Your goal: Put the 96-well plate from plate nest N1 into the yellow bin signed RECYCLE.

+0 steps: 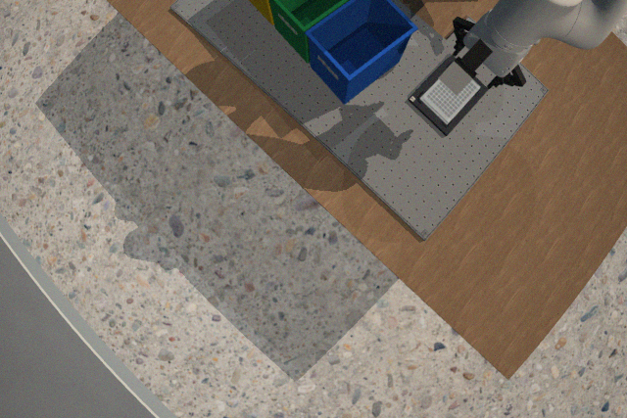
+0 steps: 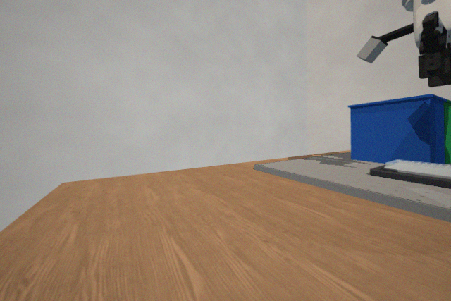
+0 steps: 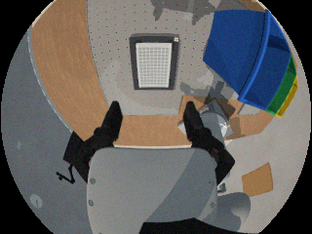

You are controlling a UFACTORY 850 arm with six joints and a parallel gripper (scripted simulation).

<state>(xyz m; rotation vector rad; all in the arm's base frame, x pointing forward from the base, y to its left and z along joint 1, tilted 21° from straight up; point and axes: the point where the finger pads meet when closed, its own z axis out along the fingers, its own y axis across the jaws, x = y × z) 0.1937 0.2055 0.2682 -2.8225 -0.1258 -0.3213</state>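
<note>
The white 96-well plate is 170 mm below my hand. The rest, counted from my hand: black plate nest (180 mm below); then green bin (130 mm ahead, 320 mm to the right, 100 mm below); then blue bin (130 mm ahead, 190 mm to the right, 100 mm below).
</note>
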